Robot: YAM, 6 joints.
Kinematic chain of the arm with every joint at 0, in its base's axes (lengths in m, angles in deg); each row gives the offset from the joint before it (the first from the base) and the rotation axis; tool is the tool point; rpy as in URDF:
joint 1: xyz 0 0 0.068 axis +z
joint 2: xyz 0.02 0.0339 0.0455 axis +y
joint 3: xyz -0.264 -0.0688 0 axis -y
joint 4: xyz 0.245 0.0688 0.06 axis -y
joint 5: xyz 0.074 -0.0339 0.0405 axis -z
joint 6: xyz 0.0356 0 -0.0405 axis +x
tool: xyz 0 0 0 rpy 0 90 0
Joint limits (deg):
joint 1: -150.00..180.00
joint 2: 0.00..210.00
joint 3: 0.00..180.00
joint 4: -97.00..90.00
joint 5: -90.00..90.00
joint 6: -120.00..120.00
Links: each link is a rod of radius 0.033 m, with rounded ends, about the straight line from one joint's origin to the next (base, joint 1, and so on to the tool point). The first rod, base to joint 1, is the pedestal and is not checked.
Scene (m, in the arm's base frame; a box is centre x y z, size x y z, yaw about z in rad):
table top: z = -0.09
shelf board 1: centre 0.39 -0.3 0 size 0.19 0.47 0.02 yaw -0.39
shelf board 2: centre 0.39 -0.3 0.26 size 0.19 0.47 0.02 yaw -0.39
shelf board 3: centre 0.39 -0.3 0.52 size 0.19 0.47 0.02 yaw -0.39
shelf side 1: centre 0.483 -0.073 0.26 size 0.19 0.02 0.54 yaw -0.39
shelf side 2: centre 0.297 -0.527 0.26 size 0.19 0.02 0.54 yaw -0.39
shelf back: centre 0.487 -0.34 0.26 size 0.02 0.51 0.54 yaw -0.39
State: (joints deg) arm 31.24 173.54 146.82 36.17 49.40 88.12
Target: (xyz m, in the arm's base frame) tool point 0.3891 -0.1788 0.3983
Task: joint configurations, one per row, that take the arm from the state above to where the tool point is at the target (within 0.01 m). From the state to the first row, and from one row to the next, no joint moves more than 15 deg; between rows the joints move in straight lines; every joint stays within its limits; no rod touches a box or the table.
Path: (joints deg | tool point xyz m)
1: 31.70 159.29 143.76 35.83 54.53 88.60 | 0.5324 0.2947 0.2319
2: 32.15 145.03 140.69 35.50 59.65 89.07 | 0.4938 0.2741 0.3537
3: 32.61 130.78 137.63 35.16 64.78 89.55 | 0.4341 0.2395 0.4619
4: 33.07 116.52 134.57 34.83 69.90 90.03 | 0.3570 0.1926 0.5514
5: 33.52 102.27 131.50 34.49 75.03 90.50 | 0.2670 0.1356 0.6181
6: 23.03 97.26 117.79 34.70 75.56 90.03 | 0.2979 0.0892 0.5856
7: 12.54 92.25 104.09 34.91 76.09 89.55 | 0.3144 0.0345 0.5464
8: 2.05 87.25 90.38 35.12 76.62 89.07 | 0.3143 -0.0234 0.5014
9: -8.44 82.24 76.67 35.33 77.15 88.60 | 0.2967 -0.0791 0.4517
10: -18.93 77.23 62.96 35.53 77.68 88.12 | 0.2630 -0.1270 0.3983
11: -19.57 91.93 77.65 36.56 73.81 88.12 | 0.3266 -0.1524 0.4069
12: -20.20 106.62 92.34 37.59 69.94 88.12 | 0.3891 -0.1788 0.3983

